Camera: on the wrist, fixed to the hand. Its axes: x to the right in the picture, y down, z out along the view.
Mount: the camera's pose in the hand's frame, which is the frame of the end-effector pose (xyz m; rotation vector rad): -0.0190 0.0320 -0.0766 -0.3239 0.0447 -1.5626
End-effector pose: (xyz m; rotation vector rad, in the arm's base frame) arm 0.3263 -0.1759 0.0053 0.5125 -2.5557 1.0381
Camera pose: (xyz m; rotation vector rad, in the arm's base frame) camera 0.3417 -0.0959 0.0300 1.8166 -1.3814 0.0266
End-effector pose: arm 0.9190 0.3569 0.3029 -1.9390 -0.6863 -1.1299
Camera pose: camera 0.8986 0.2744 0.2983 1.1230 1.8711 1.8298
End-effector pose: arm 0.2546 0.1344 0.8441 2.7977 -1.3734 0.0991
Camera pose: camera 0.2141 0.1336 0.9190 2.6502 0.9011 -0.0910
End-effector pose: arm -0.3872 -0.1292 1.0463 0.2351 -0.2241 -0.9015
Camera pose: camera -0.3526 -0.0868 0.9811 0.0895 0.2215 -2.4489
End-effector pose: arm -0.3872 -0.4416 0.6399 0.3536 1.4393 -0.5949
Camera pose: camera -0.4317 -0.3692 0.6458 -1.1564 1.6231 -1.5276
